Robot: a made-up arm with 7 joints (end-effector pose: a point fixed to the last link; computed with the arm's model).
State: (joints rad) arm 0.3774 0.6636 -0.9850 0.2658 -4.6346 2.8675 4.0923
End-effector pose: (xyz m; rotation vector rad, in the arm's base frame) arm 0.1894 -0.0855 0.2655 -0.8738 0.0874 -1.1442
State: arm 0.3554 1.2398 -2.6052 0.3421 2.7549 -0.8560 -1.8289
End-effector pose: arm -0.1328 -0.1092 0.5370 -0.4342 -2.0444 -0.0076
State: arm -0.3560 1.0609 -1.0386 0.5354 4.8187 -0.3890 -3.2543
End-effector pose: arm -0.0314 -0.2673 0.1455 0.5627 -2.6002 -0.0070
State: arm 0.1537 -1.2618 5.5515 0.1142 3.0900 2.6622 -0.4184
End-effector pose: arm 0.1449 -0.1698 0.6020 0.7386 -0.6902 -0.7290
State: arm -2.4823 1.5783 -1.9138 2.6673 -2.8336 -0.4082 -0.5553
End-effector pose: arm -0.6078 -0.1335 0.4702 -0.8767 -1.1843 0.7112
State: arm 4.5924 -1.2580 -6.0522 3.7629 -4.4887 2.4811 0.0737
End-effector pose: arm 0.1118 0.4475 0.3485 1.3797 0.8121 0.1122
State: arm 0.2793 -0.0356 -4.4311 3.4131 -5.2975 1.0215 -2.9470
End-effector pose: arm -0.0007 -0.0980 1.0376 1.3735 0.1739 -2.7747
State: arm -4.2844 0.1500 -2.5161 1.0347 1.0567 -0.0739 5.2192
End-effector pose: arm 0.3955 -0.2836 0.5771 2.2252 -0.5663 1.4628
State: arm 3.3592 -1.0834 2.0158 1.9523 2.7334 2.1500 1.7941
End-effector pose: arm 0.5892 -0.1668 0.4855 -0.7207 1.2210 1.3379
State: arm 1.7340 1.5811 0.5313 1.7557 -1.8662 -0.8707 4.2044
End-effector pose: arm -0.3460 0.2723 0.1026 1.9919 -0.5023 -1.4450
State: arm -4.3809 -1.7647 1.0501 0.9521 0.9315 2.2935 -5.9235
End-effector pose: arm -0.3188 -0.1701 0.5058 1.3071 2.6054 0.5993
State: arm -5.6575 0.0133 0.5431 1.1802 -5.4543 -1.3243 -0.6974
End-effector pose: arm 0.2299 0.3521 0.6439 -1.4146 0.0182 -2.4096
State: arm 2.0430 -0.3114 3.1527 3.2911 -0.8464 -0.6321 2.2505
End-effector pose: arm 0.0958 -0.0206 0.9807 -0.5038 -0.5548 -2.6975
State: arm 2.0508 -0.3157 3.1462 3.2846 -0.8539 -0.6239 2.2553
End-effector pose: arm 0.0999 -0.0249 0.9815 -0.5097 -0.5291 -2.6995
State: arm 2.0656 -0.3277 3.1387 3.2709 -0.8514 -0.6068 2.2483
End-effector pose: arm 0.1068 -0.0350 0.9831 -0.5060 -0.4789 -2.7003
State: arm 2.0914 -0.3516 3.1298 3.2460 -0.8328 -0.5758 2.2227
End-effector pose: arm 0.1187 -0.0538 0.9854 -0.4900 -0.3898 -2.6975
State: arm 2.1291 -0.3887 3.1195 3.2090 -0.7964 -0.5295 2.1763
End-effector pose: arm 0.1376 -0.0821 0.9867 -0.4672 -0.2565 -2.6887
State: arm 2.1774 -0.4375 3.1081 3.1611 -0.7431 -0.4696 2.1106
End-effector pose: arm 0.1650 -0.1183 0.9844 -0.4492 -0.0816 -2.6703
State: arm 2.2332 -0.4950 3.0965 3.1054 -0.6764 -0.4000 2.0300
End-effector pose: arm 0.2013 -0.1590 0.9757 -0.4492 0.1246 -2.6382
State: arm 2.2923 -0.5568 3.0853 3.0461 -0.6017 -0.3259 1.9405
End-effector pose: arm 0.2449 -0.1992 0.9587 -0.4769 0.3449 -2.5913
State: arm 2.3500 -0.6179 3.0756 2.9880 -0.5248 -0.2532 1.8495
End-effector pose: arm 0.2917 -0.2345 0.9339 -0.5321 0.5581 -2.5302
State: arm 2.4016 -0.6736 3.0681 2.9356 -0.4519 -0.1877 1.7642
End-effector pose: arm 0.3365 -0.2617 0.9044 -0.6058 0.7449 -2.4609
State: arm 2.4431 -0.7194 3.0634 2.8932 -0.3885 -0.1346 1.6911
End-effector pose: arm 0.3738 -0.2802 0.8754 -0.6813 0.8906 -2.3934
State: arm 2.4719 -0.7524 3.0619 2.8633 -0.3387 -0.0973 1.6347
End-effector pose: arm 0.4003 -0.2914 0.8522 -0.7422 0.9896 -2.3382
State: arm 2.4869 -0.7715 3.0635 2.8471 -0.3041 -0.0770 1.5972
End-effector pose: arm 0.4145 -0.2974 0.8382 -0.7767 1.0433 -2.3035
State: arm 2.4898 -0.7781 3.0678 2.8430 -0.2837 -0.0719 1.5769
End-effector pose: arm 0.4180 -0.2999 0.8339 -0.7835 1.0592 -2.2905
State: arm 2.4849 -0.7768 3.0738 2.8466 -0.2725 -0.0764 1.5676
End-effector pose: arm 0.4146 -0.3006 0.8361 -0.7715 1.0521 -2.2923
